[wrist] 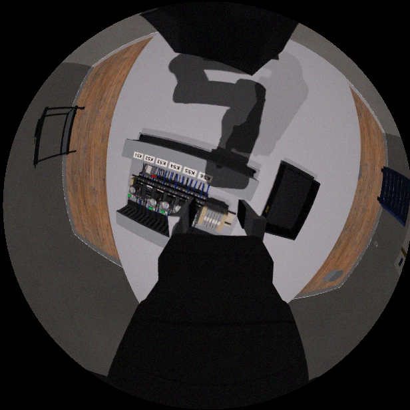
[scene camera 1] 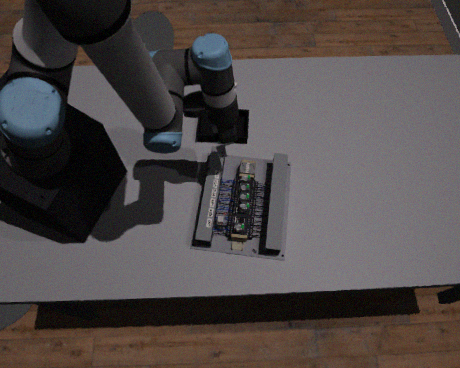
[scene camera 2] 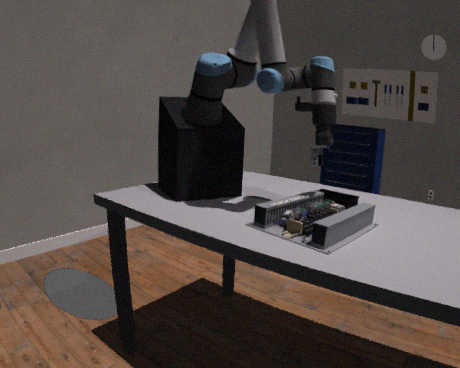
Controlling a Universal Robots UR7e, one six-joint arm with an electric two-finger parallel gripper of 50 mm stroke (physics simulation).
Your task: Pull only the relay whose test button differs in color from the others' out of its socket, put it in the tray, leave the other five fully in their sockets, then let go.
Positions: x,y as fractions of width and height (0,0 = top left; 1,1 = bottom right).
Labels:
My gripper shows in the wrist view (0.53,0.51), in scene camera 1 (0.48,0.40) and in scene camera 2 (0.69,0.45).

